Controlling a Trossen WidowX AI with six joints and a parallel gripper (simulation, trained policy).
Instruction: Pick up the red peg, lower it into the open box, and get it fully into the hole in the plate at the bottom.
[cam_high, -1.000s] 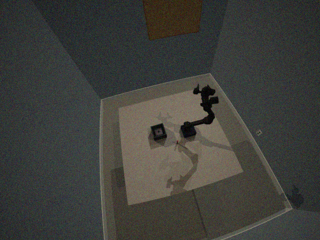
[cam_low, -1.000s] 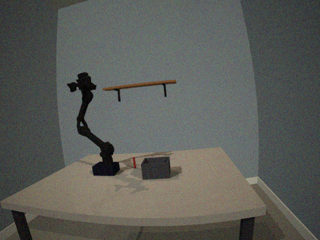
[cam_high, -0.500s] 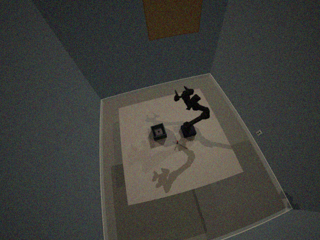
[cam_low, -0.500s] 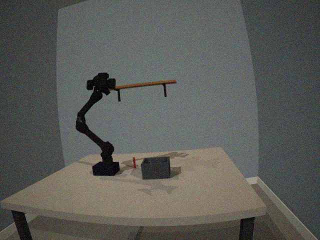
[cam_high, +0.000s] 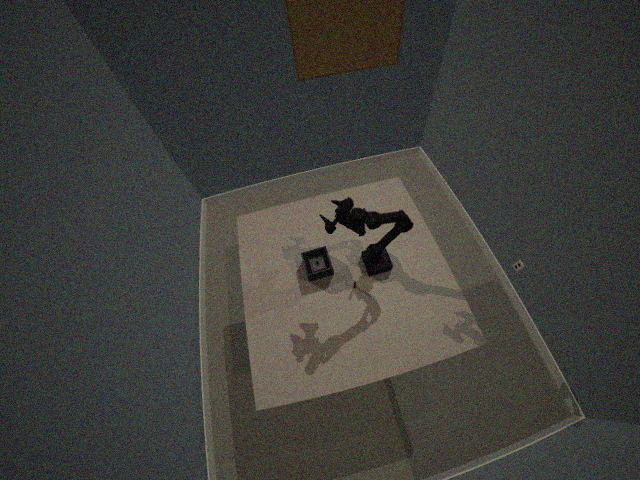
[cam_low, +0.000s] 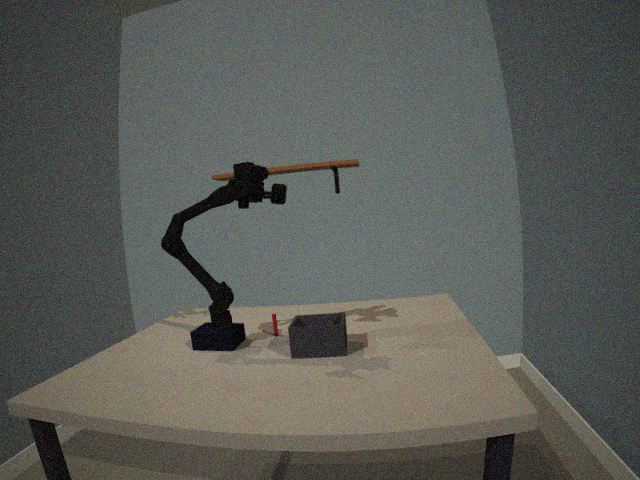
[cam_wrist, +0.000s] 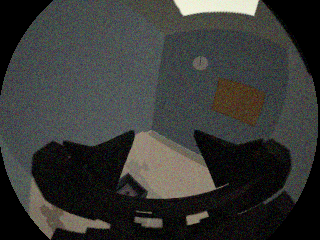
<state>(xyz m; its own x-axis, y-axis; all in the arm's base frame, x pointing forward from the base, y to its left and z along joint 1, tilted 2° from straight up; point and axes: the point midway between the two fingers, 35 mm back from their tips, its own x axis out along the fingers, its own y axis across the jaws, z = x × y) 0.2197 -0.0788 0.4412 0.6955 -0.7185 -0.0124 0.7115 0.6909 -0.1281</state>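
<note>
Right now my gripper tip is 45 cm above the red peg, 24 cm to the right of it and 11 cm past it. The rest, counted from my gripper tip: plate 45 cm below, 9 cm ahead, 7 cm to the left; box 47 cm below, 9 cm ahead, 7 cm to the left.
</note>
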